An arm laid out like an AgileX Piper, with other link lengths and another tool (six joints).
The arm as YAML. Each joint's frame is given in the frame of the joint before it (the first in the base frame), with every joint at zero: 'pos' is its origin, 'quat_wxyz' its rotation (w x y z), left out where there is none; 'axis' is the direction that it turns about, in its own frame. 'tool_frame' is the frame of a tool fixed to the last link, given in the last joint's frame.
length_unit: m
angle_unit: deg
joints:
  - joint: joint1
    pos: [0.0, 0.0, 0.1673]
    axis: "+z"
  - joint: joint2
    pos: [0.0, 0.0, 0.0]
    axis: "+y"
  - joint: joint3
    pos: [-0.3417, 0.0, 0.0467]
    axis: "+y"
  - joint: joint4
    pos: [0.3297, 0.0, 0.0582]
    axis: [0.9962, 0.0, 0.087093]
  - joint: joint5
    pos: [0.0, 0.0, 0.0]
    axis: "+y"
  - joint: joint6
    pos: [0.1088, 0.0, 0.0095]
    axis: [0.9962, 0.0, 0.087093]
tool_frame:
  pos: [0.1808, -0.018, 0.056]
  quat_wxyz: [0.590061, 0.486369, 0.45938, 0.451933]
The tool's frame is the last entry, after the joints.
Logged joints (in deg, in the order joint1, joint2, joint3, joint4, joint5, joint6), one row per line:
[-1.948 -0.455 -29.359 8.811 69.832 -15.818]
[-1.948 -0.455 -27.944 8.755 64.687 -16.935]
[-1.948 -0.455 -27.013 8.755 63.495 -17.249]
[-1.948 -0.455 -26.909 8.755 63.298 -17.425]
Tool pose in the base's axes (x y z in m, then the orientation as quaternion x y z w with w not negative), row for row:
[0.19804 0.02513 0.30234 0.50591 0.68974 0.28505 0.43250]
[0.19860 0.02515 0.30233 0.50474 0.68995 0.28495 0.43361]
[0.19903 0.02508 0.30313 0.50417 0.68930 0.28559 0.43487]
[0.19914 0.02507 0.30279 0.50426 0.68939 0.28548 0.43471]
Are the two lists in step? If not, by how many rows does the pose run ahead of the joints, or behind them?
The pose runs 2 rows ahead of the joints: the pose in row i belongs to the joints in row i + 2.
